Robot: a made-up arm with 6 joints.
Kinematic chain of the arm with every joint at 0, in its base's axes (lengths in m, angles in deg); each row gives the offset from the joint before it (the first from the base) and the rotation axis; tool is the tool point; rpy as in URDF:
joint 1: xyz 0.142 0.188 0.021 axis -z
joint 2: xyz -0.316 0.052 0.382 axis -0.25 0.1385 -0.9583
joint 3: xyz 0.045 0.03 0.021 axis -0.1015 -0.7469 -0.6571
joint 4: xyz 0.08 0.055 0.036 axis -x
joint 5: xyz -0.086 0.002 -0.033 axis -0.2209 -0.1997 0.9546
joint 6: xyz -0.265 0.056 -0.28 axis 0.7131 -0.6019 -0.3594
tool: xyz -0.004 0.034 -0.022 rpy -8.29 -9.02 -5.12
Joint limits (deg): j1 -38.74..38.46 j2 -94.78..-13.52 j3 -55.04..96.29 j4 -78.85..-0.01 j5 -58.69..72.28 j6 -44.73..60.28
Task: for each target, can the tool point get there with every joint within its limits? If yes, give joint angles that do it. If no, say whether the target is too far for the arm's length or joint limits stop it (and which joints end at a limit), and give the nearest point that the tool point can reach.
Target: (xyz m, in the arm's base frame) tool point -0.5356 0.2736 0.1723
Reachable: yes | joints -17.20 -53.89 21.73 -43.24 21.29 14.45
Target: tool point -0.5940 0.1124 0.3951
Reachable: yes | joints -9.31 -27.79 -37.91 -25.59 -4.23 10.79
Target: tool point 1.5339 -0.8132 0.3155
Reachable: no: too far | nearest point 0.1129 -0.2874 0.2964 | short by 1.515 m
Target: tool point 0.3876 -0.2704 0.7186
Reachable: no: joint limits stop it (at a limit: joint 1, joint 2, joint 3, joint 4, joint 6) | nearest point 0.0090 -0.3888 0.6357 | short by 0.405 m
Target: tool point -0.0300 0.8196 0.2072
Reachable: yes | joints 32.04 -28.39 33.64 -38.22 2.28 16.46
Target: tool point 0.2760 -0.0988 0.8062
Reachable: no: joint limits stop it (at a limit: joint 1, joint 2, joint 3, joint 4, joint 6) | nearest point -0.0289 -0.3620 0.7201 | short by 0.412 m
